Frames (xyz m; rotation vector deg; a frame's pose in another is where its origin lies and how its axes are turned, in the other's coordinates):
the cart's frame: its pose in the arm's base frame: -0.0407 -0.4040 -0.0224 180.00 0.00 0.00
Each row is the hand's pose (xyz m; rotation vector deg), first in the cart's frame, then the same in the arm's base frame.
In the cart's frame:
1: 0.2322 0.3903 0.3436 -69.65 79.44 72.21
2: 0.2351 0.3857 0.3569 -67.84 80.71 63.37
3: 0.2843 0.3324 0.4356 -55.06 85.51 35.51
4: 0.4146 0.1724 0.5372 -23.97 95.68 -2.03
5: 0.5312 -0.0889 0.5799 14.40 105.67 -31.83
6: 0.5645 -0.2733 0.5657 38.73 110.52 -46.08
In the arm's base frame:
1: 0.1915 -0.7943 -0.3660 61.07 -70.60 77.67
2: 0.1944 -0.7897 -0.3793 66.55 -63.16 80.44
3: 0.2436 -0.7364 -0.4580 84.97 -38.36 92.37
4: 0.3739 -0.5764 -0.5596 105.27 2.52 118.82
5: 0.4905 -0.3151 -0.6023 -95.19 -39.83 -132.24
6: 0.5238 -0.1307 -0.5881 -70.14 -50.24 -120.49

